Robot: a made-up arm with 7 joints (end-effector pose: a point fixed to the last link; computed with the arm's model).
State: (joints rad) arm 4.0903 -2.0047 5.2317 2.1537 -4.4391 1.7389 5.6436
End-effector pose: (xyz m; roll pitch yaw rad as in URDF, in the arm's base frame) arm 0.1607 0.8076 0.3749 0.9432 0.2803 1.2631
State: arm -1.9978 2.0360 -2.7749 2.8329 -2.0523 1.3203 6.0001
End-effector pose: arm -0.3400 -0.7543 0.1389 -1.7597 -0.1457 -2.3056
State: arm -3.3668 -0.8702 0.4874 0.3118 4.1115 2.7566 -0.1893
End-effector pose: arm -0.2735 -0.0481 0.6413 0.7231 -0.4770 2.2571
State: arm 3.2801 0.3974 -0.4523 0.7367 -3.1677 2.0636 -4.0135
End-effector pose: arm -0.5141 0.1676 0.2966 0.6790 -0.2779 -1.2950
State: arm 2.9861 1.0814 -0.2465 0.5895 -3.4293 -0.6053 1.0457
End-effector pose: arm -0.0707 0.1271 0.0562 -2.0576 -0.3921 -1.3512
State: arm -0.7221 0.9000 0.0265 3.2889 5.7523 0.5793 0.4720
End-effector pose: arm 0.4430 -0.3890 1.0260 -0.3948 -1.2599 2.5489
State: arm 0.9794 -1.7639 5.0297 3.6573 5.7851 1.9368 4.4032
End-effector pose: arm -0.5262 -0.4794 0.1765 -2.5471 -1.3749 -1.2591
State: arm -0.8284 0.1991 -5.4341 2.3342 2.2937 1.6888 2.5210
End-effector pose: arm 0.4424 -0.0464 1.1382 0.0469 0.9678 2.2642
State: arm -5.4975 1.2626 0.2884 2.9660 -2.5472 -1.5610 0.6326
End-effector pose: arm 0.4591 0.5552 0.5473 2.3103 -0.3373 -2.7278
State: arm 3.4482 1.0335 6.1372 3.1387 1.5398 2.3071 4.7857
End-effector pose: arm -0.5989 -0.2855 0.8152 2.7030 -1.0453 -0.1563
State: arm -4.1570 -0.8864 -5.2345 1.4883 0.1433 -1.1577 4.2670
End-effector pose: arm -0.2952 -0.3978 0.9215 -0.2940 0.5387 -2.2013
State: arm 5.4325 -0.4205 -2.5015 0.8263 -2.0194 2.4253 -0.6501
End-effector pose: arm -0.4835 0.1873 0.3265 0.0849 0.8838 1.3010
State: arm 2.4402 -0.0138 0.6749 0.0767 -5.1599 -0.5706 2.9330
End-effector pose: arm -0.2585 0.0844 0.2399 -3.0852 0.6180 -0.9450
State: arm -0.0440 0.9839 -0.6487 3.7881 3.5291 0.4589 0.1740
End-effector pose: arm 0.4484 0.1834 1.0125 -0.4037 0.0287 0.1469
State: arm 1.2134 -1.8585 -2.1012 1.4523 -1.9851 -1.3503 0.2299
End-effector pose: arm 0.3585 -0.4135 0.1300 -0.1566 -0.6703 -2.9209
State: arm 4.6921 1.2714 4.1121 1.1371 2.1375 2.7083 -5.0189
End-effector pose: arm -0.4778 -0.1713 0.7227 -3.0337 1.0440 2.1569
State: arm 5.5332 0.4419 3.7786 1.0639 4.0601 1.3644 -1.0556
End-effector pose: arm -0.5162 0.0305 0.7909 0.0558 0.7387 1.9339
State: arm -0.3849 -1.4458 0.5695 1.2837 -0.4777 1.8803 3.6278
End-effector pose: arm -0.0222 0.3034 0.9305 -2.4800 1.1803 2.6990
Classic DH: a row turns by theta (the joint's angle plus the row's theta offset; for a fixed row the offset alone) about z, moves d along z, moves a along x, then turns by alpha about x. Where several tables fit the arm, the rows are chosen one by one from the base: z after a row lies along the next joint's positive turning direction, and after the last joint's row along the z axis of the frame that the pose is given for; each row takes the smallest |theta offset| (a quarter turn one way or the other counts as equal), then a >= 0, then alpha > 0; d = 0 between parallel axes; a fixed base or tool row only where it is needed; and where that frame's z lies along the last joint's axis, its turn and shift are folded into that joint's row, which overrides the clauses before.
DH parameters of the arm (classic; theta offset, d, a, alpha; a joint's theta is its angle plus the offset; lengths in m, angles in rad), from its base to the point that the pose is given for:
joint 1: 0 0.4122 0 -1.5708
joint 2: 0 0 0 1.5708
joint 3: 0 0.3091 0.0787 1.5708
joint 4: 0 0 0.1059 1.5708
joint 5: 0 0.4678 0 1.5708
joint 6: 0 0 0.0551 -1.5708
joint 7: 0 0.0703 0 0

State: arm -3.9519 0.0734 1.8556 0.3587 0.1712 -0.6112 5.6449
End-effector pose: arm -0.2242 -0.3691 0.3338 2.5399 -0.8292 -1.4166
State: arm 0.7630 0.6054 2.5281 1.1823 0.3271 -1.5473 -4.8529
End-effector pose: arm -0.3431 0.1185 0.9076 0.0180 0.6681 1.6823
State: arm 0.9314 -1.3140 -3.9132 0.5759 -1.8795 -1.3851 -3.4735
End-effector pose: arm -0.2158 0.0627 0.0970 2.5215 0.7267 1.8947
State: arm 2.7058 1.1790 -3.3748 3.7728 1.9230 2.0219 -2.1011
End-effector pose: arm -0.5569 0.4284 0.3809 -1.5961 0.7816 -1.0622
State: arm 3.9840 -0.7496 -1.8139 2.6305 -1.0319 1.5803 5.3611
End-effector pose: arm 0.2359 0.6412 0.9117 2.6053 -0.2633 2.4125
